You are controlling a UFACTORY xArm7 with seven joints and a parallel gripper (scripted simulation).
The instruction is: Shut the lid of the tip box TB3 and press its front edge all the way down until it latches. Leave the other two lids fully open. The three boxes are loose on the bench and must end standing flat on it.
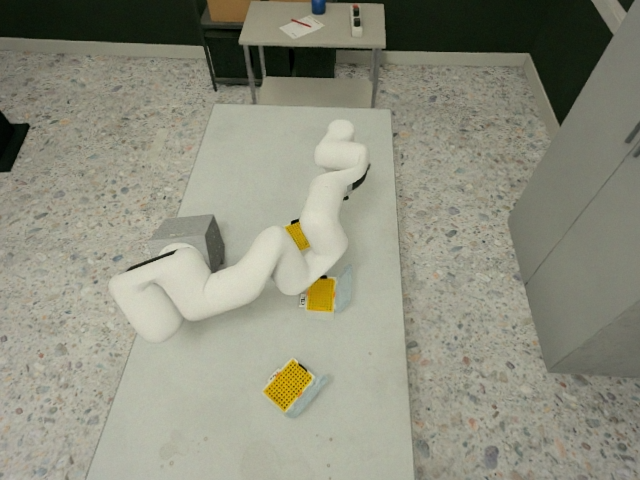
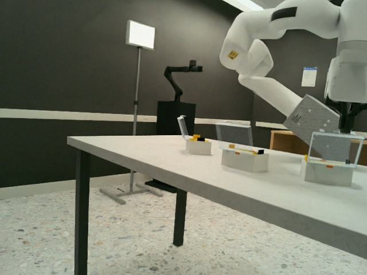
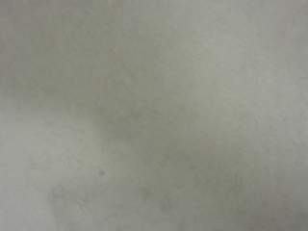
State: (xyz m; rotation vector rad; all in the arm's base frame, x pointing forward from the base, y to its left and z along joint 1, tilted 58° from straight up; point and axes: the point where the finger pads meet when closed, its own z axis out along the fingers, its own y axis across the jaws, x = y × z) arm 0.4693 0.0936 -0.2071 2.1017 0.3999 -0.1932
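Now: hand 7 cm past the clear lid, 7 cm above it and 3 cm to the left of it. Also, from my hand: small label (27 cm to the right, 16 cm below, 14 cm behind).
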